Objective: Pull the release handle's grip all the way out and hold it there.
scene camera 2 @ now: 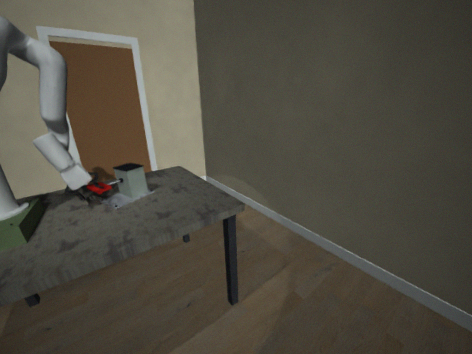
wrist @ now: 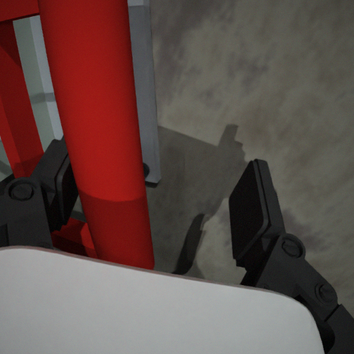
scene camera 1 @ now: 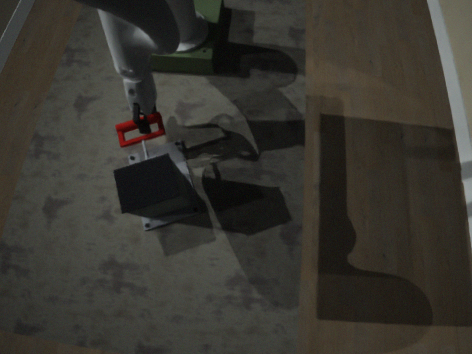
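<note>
The red rectangular handle grip (scene camera 1: pixel 131 142) (scene camera 2: pixel 102 188) (wrist: pixel 100 125) stands out from the grey box (scene camera 1: pixel 147 185) (scene camera 2: pixel 132 182) on a thin light rod (scene camera 1: pixel 145 148) (scene camera 2: pixel 115 181), with a length of rod showing between grip and box. My gripper (scene camera 1: pixel 143 122) (wrist: pixel 166 160) is open, its two black fingers wide apart on either side of the grip's round outer bar. In the wrist view the left finger is close beside or partly behind the bar, and a wide gap lies between the bar and the right finger. Whether the left finger touches the bar cannot be told.
The box stands on a pale base plate (scene camera 1: pixel 162 149) (scene camera 2: pixel 120 201) (wrist: pixel 149 95) with dark bolts at its corners. The plate lies on a mottled grey table (scene camera 1: pixel 75 285) (scene camera 2: pixel 150 220). The arm's green base block (scene camera 1: pixel 185 63) (scene camera 2: pixel 17 227) is on the table behind the grip.
</note>
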